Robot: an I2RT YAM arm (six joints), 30 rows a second.
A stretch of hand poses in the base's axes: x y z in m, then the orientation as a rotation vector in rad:
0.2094, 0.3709, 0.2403, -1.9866, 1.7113, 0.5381
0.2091, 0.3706, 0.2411, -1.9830, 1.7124, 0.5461
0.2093, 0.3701, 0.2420, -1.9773, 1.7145, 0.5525
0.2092, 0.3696, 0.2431, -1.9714, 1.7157, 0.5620
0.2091, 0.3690, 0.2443, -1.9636, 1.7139, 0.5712
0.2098, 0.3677, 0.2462, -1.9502, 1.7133, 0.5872
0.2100, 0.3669, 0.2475, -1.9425, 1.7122, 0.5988
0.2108, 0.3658, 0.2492, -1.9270, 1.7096, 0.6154
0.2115, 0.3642, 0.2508, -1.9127, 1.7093, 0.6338
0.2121, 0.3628, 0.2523, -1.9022, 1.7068, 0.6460
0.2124, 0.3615, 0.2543, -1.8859, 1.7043, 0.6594
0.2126, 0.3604, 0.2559, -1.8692, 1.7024, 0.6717
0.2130, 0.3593, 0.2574, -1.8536, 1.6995, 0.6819
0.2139, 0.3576, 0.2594, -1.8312, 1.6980, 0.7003
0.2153, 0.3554, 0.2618, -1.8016, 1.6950, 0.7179
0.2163, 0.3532, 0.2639, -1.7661, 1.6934, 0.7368
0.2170, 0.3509, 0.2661, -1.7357, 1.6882, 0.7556
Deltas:
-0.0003, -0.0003, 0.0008, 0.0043, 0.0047, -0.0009
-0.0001, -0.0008, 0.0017, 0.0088, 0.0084, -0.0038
-0.0002, -0.0013, 0.0028, 0.0149, 0.0136, -0.0058
-0.0003, -0.0019, 0.0040, 0.0237, 0.0166, -0.0077
0.0004, -0.0032, 0.0059, 0.0375, 0.0233, -0.0119
0.0006, -0.0040, 0.0072, 0.0466, 0.0284, -0.0135
0.0014, -0.0051, 0.0089, 0.0629, 0.0342, -0.0179
0.0021, -0.0067, 0.0105, 0.0777, 0.0427, -0.0222
0.0027, -0.0081, 0.0120, 0.0893, 0.0471, -0.0247
0.0030, -0.0094, 0.0140, 0.1049, 0.0510, -0.0303
0.0032, -0.0105, 0.0156, 0.1201, 0.0545, -0.0366
0.0036, -0.0116, 0.0171, 0.1345, 0.0565, -0.0423
0.0045, -0.0133, 0.0191, 0.1547, 0.0633, -0.0508
0.0059, -0.0155, 0.0215, 0.1799, 0.0677, -0.0631
0.0069, -0.0177, 0.0236, 0.2083, 0.0728, -0.0792
0.0076, -0.0200, 0.0258, 0.2354, 0.0774, -0.0908

